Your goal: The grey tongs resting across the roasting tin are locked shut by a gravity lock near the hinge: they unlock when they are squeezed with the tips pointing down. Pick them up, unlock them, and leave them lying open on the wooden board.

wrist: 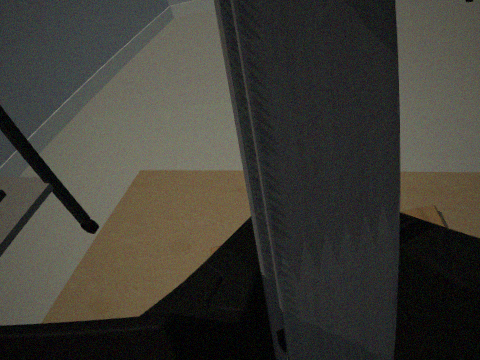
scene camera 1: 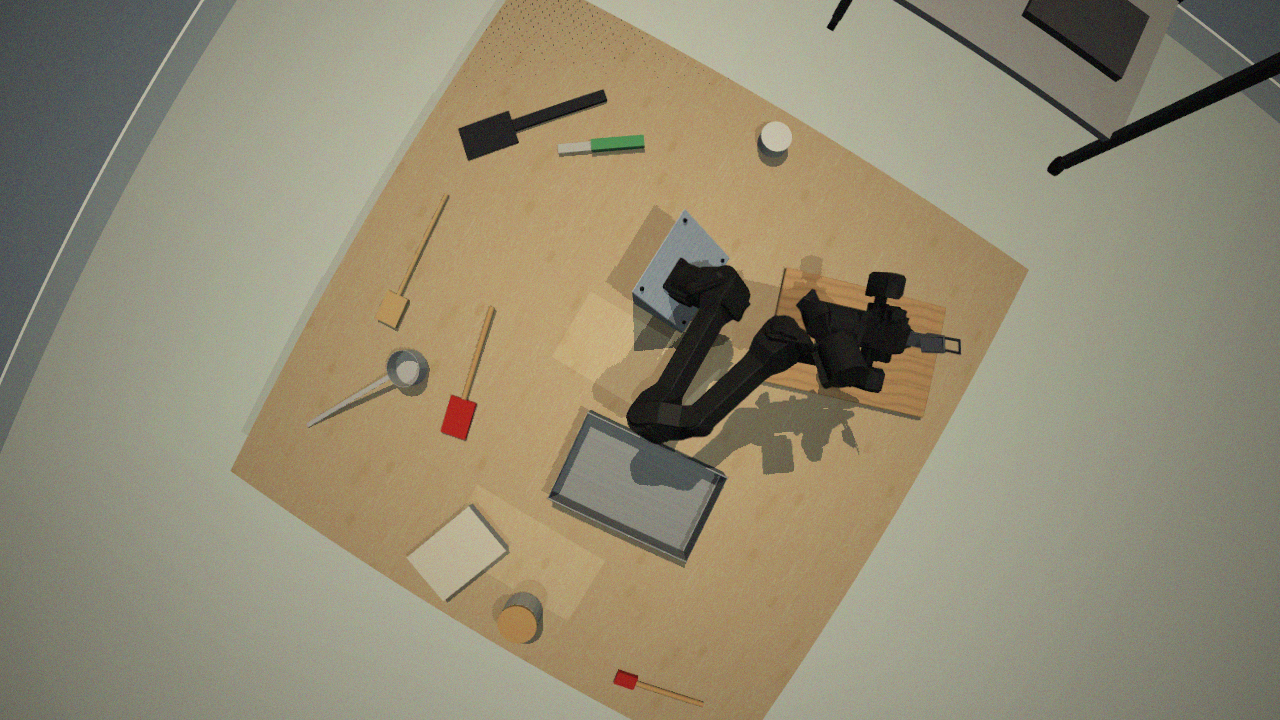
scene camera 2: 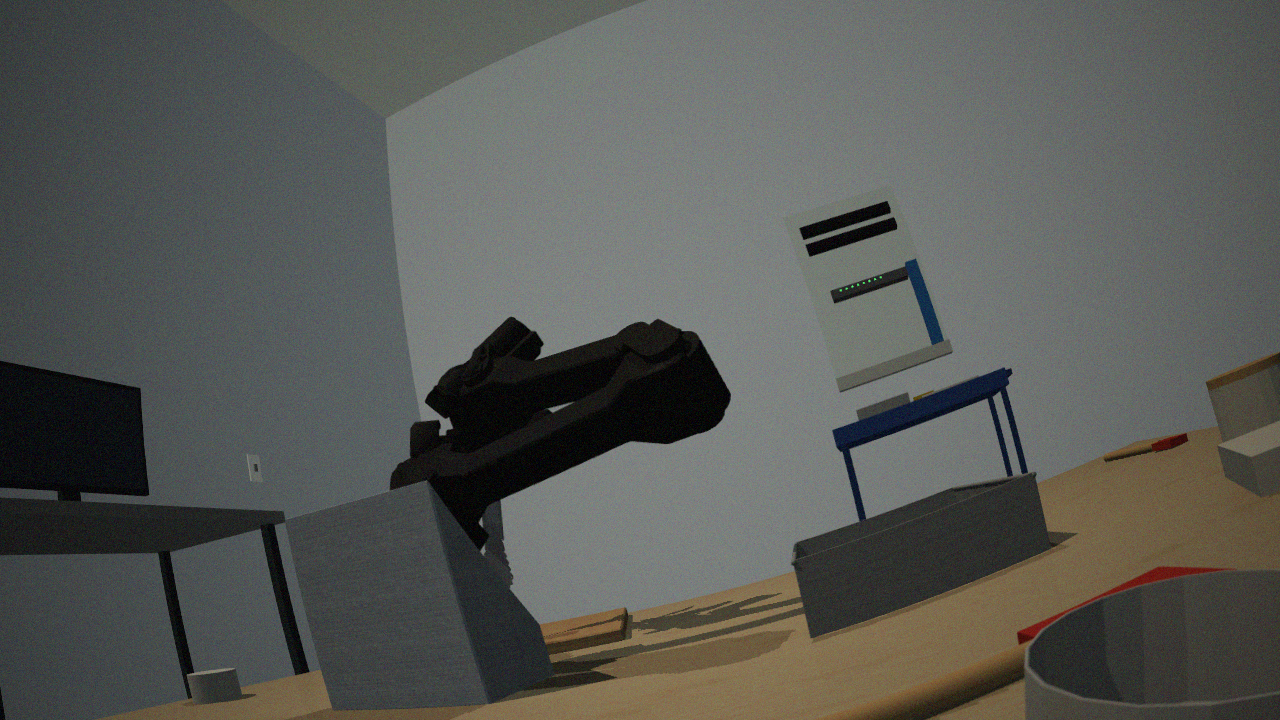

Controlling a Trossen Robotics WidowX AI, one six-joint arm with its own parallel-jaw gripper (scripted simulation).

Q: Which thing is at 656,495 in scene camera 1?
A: A roasting tin.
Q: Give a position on a measuring cup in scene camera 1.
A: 408,367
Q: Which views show my gripper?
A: The wrist view, scene camera 1 and scene camera 2: all of them.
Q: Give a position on a roasting tin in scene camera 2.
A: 873,567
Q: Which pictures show the measuring cup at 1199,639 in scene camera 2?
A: Scene camera 1 and scene camera 2 only.
